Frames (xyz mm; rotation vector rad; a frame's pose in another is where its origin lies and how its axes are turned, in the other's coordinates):
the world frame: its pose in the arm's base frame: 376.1 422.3 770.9 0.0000 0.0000 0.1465
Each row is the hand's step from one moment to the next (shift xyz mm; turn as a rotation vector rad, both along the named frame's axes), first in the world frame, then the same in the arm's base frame.
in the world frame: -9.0 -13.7 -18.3 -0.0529 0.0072 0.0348
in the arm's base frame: -6.9 -14.9 -18.3 -0.0534 -0.0006 0.0348
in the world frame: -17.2 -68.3 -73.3 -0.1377 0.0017 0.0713
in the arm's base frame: -7.0 -70.1 -73.3 -0.1365 -0.0184 0.0713
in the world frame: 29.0 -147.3 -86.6 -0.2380 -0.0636 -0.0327
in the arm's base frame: 50.2 -141.5 -86.6 -0.2262 -0.0977 -0.0327
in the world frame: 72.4 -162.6 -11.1 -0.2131 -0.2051 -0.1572
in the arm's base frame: 95.4 -150.3 -11.1 -0.1809 -0.2340 -0.1572
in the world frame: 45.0 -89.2 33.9 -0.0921 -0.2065 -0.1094
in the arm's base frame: 57.5 -81.7 33.9 -0.0610 -0.2177 -0.1094
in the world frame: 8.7 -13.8 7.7 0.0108 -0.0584 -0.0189
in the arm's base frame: 10.6 -12.4 7.7 0.0192 -0.0562 -0.0189
